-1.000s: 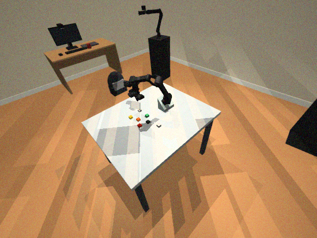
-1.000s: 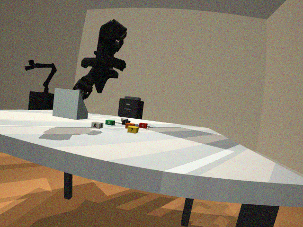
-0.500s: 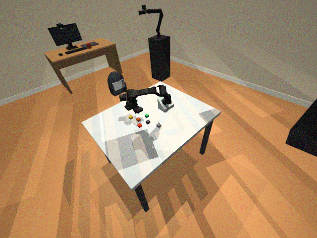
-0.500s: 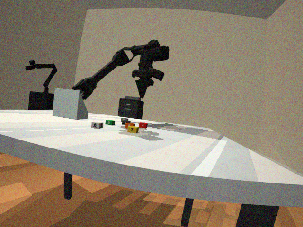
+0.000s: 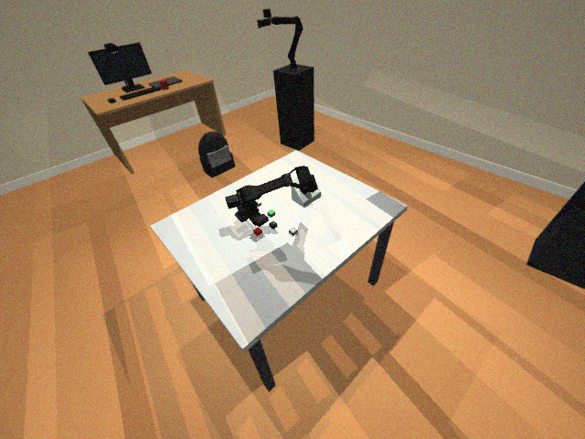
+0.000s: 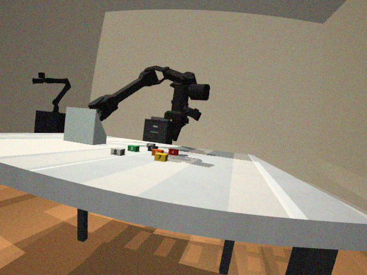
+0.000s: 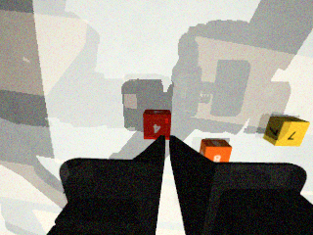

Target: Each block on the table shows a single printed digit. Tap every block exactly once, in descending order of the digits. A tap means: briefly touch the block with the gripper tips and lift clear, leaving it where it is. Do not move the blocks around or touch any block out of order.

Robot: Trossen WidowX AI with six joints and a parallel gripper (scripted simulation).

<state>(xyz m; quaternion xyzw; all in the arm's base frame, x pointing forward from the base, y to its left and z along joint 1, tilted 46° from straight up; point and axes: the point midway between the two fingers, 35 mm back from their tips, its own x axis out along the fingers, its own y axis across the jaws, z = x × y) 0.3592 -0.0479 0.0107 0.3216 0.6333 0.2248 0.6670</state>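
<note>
Right now my gripper tip is 40 mm above the red block and 10 mm to the right of it. From my gripper tip the other things lie so: orange block 60 mm to the right, 50 mm behind, 40 mm below; then green block 140 mm behind, 40 mm below, 30 mm to the right; then black block 90 mm behind, 40 mm to the left, 40 mm below.
</note>
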